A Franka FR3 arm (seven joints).
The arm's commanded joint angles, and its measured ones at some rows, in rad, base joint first. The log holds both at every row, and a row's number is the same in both.
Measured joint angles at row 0:
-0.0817 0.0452 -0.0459 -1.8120 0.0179 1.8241 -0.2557
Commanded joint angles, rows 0 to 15:
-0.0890 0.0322 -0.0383 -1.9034 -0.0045 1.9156 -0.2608
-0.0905 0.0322 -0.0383 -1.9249 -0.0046 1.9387 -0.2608
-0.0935 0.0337 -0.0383 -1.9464 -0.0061 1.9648 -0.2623
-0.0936 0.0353 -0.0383 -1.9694 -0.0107 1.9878 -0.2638
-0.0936 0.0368 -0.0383 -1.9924 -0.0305 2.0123 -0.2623
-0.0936 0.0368 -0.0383 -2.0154 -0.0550 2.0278 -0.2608
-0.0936 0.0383 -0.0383 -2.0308 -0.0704 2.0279 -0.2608
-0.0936 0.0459 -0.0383 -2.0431 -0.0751 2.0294 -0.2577
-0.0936 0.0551 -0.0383 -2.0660 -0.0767 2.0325 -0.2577
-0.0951 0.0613 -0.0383 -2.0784 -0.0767 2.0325 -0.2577
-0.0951 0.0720 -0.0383 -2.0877 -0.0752 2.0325 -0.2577
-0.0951 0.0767 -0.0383 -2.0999 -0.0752 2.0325 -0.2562
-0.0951 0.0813 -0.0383 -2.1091 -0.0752 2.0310 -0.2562
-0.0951 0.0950 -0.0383 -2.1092 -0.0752 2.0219 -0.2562
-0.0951 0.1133 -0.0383 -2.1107 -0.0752 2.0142 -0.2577
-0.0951 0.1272 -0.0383 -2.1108 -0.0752 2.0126 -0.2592
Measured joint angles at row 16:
-0.0846 0.1009 -0.0459 -2.0922 -0.0648 2.0065 -0.2557
